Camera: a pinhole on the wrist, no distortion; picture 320 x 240 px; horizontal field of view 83.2 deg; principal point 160.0 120.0 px. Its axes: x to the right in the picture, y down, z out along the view. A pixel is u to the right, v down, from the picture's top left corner.
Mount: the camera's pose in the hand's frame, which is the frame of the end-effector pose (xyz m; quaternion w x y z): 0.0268 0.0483 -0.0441 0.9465 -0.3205 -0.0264 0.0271
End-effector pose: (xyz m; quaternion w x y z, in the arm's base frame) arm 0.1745 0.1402 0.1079 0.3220 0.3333 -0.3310 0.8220
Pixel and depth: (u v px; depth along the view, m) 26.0 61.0 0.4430
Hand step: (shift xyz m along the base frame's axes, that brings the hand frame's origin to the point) 0.1809 -0.4954 -0.0925
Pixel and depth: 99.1 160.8 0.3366
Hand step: -0.1068 -0.3404 -0.0890
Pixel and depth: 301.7 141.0 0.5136
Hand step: -0.4359 -0.3858 0.3459
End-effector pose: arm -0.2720 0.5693 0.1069 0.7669 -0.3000 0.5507 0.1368
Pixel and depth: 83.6 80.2 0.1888
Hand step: 0.0080 0.1832 0.0486
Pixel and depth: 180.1 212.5 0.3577
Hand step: -0.1117 0.3979 -0.1338
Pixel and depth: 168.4 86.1 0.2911
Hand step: 0.0779 0.2744 -0.0302
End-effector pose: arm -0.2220 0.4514 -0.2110 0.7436 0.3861 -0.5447 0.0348
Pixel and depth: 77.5 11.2 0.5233
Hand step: -0.5769 -0.1841 -0.0851
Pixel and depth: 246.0 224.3 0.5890
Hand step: -0.4009 0.2536 0.6108
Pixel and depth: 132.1 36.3 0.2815
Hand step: -0.2670 -0.0677 0.0619
